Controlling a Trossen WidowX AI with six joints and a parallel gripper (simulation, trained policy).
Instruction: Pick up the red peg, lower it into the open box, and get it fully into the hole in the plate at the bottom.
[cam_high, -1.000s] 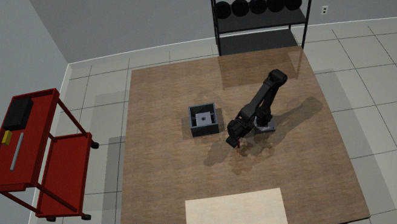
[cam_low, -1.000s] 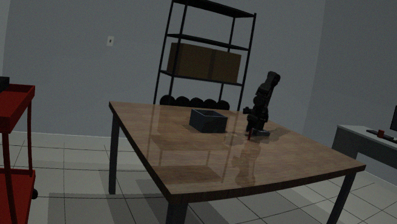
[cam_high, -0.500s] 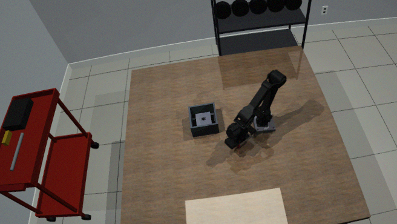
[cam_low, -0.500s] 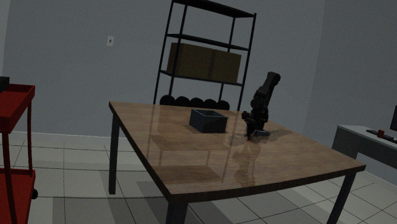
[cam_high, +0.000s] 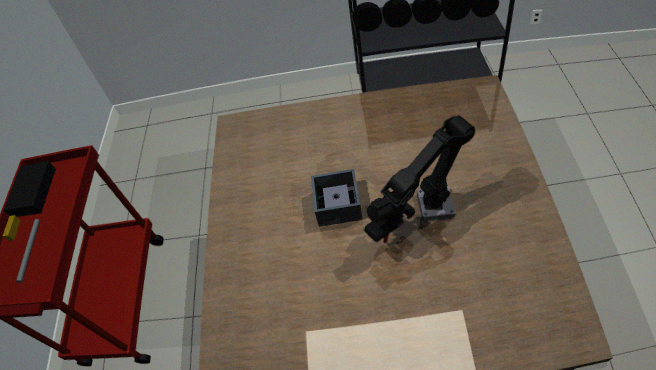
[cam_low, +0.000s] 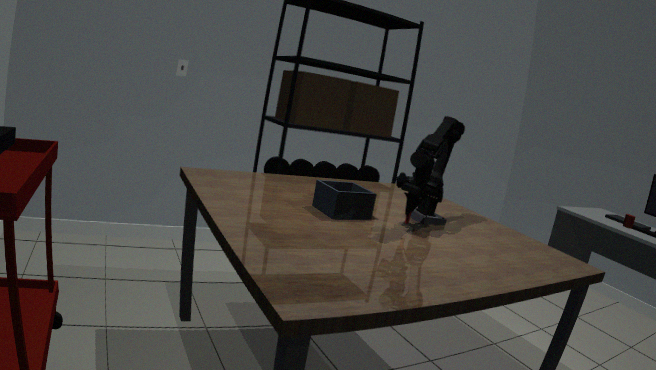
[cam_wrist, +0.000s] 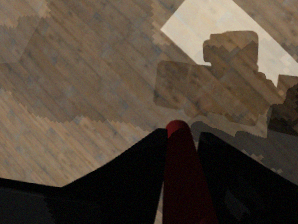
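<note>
Right now the plate is 180 mm ahead of my gripper tip, 160 mm to the right of it and 10 mm below it. The rest, counted from my gripper tip: red peg 10 mm behind, 10 mm above; then grey box 180 mm ahead, 160 mm to the right, 30 mm below.
</note>
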